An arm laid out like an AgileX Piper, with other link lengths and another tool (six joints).
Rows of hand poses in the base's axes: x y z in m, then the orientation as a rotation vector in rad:
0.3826, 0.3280, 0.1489, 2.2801, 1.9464, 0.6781
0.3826, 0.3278, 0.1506, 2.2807, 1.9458, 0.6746
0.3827, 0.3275, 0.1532, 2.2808, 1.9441, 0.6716
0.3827, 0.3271, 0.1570, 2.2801, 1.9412, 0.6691
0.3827, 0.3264, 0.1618, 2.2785, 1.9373, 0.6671
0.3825, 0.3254, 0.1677, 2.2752, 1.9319, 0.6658
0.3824, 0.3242, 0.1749, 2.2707, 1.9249, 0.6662
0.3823, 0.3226, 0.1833, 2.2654, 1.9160, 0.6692
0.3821, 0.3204, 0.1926, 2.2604, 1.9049, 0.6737
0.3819, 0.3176, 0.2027, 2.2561, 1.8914, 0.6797
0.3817, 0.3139, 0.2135, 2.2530, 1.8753, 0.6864
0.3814, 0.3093, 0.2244, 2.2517, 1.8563, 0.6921
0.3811, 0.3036, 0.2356, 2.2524, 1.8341, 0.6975
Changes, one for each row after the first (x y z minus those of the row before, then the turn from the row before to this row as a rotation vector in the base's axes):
0.0000, -0.0002, 0.0017, -0.0019, 0.0013, -0.0008
0.0001, -0.0003, 0.0026, -0.0022, 0.0004, -0.0013
0.0000, -0.0004, 0.0038, -0.0027, -0.0008, -0.0018
0.0000, -0.0007, 0.0048, -0.0033, -0.0019, -0.0021
-0.0002, -0.0010, 0.0059, -0.0043, -0.0038, -0.0026
-0.0001, -0.0012, 0.0072, -0.0045, -0.0057, -0.0032
-0.0001, -0.0016, 0.0084, -0.0041, -0.0079, -0.0039
-0.0002, -0.0022, 0.0093, -0.0037, -0.0092, -0.0053
-0.0002, -0.0028, 0.0101, -0.0031, -0.0103, -0.0069
-0.0002, -0.0037, 0.0108, -0.0027, -0.0109, -0.0087
-0.0003, -0.0046, 0.0109, -0.0030, -0.0107, -0.0112
-0.0003, -0.0057, 0.0112, -0.0028, -0.0107, -0.0137

